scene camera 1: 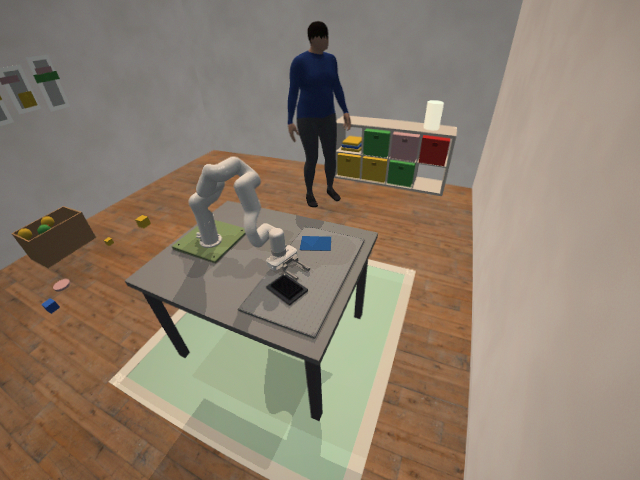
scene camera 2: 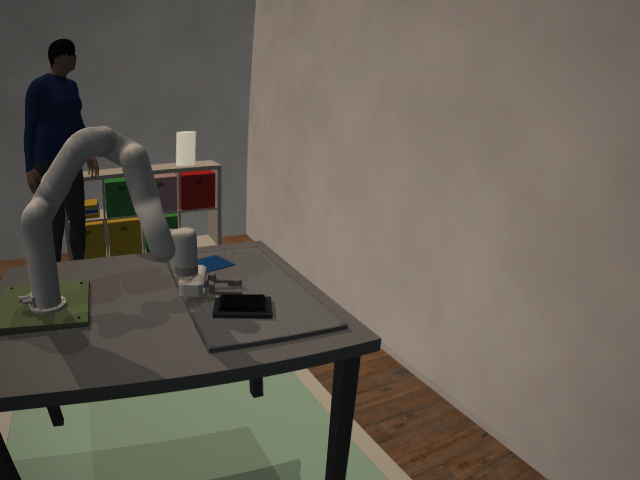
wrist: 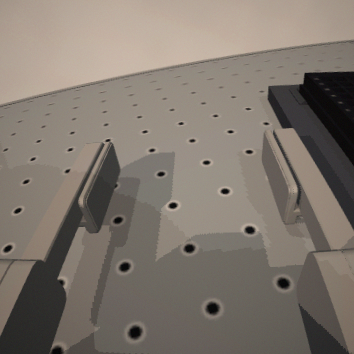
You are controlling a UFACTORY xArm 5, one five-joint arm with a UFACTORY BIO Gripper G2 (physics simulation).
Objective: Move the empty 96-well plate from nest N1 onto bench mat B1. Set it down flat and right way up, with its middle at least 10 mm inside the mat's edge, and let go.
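Places are measured from the arm's base along level axes (x ahead, y left, z up), in metres.
Pixels of known places: end effector, tool point: (scene camera 1: 300, 272) (scene camera 2: 234, 288) (wrist: 186, 177); arm's base, origin of the base link: (scene camera 1: 211, 241) (scene camera 2: 48, 305).
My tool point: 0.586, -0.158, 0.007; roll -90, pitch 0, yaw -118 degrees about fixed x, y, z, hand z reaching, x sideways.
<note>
Ahead of a thing's pixels: the offset from my tool point to its top centre, as dx, dy, dz. Level surfaces: height alone.
The black 96-well plate {-0.035, -0.112, +0.013} (scene camera 1: 287, 287) (scene camera 2: 242, 301) (wrist: 336, 97) sits flat in the dark nest {-0.035, -0.112, +0.001} (scene camera 2: 242, 313) (wrist: 292, 105) on the perforated grey board. The blue mat {dz -0.011} (scene camera 1: 315, 243) (scene camera 2: 217, 263) lies flat farther back on the same board. My gripper (scene camera 1: 302, 273) (scene camera 2: 240, 287) (wrist: 190, 180) is shut and empty, with a gap still between its finger pads. It hangs low over the board, on the side of the nest that faces the mat. In the wrist view the nest's edge shows just beyond the right finger. The mat does not show in the wrist view.
The grey perforated board {dz -0.014} (scene camera 1: 330, 289) (scene camera 2: 305, 304) is slightly raised on the table {dz -0.026} (scene camera 1: 206, 294) (scene camera 2: 129, 361). The arm's base stands on a green plate (scene camera 1: 186, 246) (scene camera 2: 77, 304). A person (scene camera 1: 316, 87) (scene camera 2: 54, 113) stands behind the table, near a shelf unit (scene camera 1: 392, 124) (scene camera 2: 218, 206).
</note>
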